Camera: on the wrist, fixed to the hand. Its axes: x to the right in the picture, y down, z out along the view.
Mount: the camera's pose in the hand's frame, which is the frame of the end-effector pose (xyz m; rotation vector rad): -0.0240 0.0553 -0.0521 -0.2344 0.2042 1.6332
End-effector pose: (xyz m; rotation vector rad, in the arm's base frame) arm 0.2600 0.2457 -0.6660 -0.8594 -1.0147 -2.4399
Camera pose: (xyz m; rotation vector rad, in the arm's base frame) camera 0.2867 0.1725 -0.6825 -0.8877 0.1859 -1.1282
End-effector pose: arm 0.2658 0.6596 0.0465 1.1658 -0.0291 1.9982
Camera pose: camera 0.1985 0.6275 0.0184 -0.5133 1.0556 -2.3521
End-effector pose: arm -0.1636 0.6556 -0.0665 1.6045 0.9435 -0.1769
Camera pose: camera -0.1631 0.6922 0.0043 1.7119 -0.4022 1.1770
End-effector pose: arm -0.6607 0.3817 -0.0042 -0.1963 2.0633 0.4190
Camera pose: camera -0.7076 0.4128 0.0522 1.4477 1.9227 1.6187
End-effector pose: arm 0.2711 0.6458 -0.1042 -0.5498 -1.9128 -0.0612
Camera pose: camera 0.3456 0.6715 -0.1160 -1.9808 -0.8044 0.6784
